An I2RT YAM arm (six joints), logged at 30 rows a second.
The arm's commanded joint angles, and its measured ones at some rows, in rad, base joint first. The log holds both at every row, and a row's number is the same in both.
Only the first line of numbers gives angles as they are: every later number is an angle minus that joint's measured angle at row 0.
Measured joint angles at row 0:
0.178 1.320 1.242 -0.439 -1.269 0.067
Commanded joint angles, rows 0 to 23:
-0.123 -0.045 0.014 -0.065 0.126 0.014
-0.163 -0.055 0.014 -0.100 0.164 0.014
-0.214 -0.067 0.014 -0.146 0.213 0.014
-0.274 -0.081 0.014 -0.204 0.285 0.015
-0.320 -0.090 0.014 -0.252 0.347 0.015
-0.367 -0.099 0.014 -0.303 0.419 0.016
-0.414 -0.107 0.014 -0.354 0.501 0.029
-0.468 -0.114 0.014 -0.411 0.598 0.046
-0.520 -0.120 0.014 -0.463 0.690 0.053
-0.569 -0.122 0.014 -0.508 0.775 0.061
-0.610 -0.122 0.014 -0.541 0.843 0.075
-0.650 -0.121 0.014 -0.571 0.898 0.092
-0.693 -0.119 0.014 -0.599 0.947 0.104
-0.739 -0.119 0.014 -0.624 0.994 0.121
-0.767 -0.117 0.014 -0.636 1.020 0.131
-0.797 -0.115 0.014 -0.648 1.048 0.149
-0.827 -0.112 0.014 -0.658 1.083 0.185
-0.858 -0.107 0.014 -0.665 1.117 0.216
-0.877 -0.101 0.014 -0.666 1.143 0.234
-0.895 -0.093 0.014 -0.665 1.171 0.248
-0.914 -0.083 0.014 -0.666 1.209 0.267
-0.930 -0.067 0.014 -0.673 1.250 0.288
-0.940 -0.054 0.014 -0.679 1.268 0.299
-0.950 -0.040 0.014 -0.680 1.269 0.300
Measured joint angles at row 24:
-0.918 -0.078 0.003 -0.673 1.138 0.223
